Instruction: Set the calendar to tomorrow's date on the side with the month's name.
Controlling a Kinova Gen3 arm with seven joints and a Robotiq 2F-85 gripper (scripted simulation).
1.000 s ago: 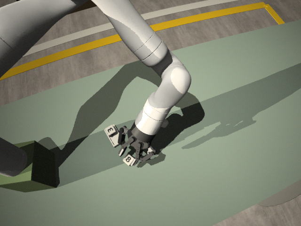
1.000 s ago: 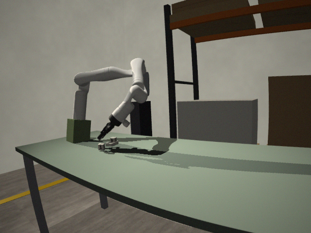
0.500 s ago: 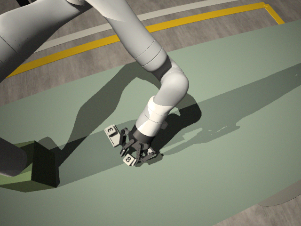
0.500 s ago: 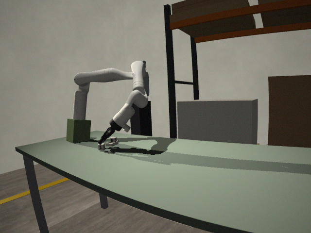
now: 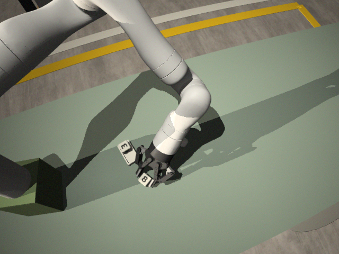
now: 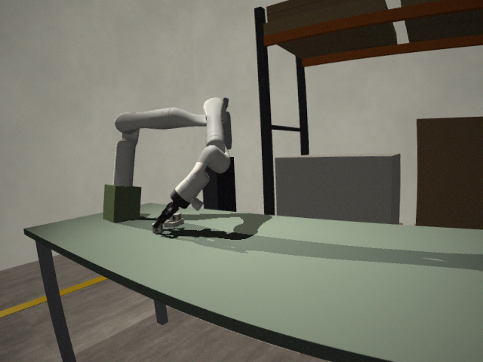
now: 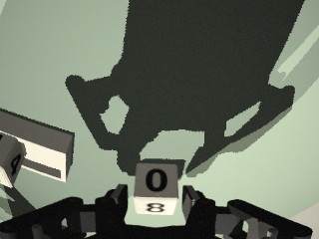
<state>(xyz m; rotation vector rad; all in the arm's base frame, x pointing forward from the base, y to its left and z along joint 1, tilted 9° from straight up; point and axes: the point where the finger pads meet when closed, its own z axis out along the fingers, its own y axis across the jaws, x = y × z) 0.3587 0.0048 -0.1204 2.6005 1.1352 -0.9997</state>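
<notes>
Now: hand 20 mm above the white cube and 10 mm to the left of it. Also, from my hand: white tray 90 mm to the left, 50 mm behind, 20 mm below.
</notes>
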